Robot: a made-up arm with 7 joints.
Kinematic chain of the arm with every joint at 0, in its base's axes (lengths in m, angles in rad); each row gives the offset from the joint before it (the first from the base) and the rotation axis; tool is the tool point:
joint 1: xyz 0 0 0.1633 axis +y
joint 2: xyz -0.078 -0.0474 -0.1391 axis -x
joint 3: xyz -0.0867 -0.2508 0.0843 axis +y
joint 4: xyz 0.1 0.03 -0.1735 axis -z
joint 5: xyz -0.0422 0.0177 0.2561 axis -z
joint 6: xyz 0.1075 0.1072 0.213 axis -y
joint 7: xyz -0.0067 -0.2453 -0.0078 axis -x
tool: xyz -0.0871 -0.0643 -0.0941
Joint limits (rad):
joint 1: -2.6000..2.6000
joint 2: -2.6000..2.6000
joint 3: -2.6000..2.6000
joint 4: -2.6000..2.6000
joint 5: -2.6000..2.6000
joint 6: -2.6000..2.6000
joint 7: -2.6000..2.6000
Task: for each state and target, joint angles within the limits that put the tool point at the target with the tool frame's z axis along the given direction. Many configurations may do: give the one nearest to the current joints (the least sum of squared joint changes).
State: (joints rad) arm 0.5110 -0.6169 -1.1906 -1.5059 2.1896 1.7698 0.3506
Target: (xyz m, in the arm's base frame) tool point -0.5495 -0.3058 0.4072 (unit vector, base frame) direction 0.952 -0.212 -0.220
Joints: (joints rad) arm 1.1610 -0.8596 -1.0352 -0.9819 2.6000 1.8746 1.0221
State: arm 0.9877 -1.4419 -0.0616 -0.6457 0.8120 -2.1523 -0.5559
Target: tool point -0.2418 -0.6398 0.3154 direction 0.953 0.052 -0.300
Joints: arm 0.7040 -1.0341 -0.6777 -1.2641 -0.0329 -2.2498 -0.7554
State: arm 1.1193 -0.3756 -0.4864 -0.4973 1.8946 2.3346 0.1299
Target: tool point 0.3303 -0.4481 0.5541 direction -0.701 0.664 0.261
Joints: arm 1.9990 -0.0543 -0.5347 -0.2338 2.2319 2.6000 -0.6164
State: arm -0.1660 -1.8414 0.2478 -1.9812 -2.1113 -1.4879 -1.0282
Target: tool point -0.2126 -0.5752 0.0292 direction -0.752 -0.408 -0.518
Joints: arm 0.3138 -1.1652 0.0470 -2.2694 -2.5564 -1.4883 -0.7060
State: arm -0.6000 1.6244 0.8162 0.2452 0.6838 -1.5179 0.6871
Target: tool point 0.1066 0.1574 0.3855 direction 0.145 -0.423 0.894
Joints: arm -0.1501 1.2440 1.2193 0.1543 0.8946 -1.3414 -0.2958
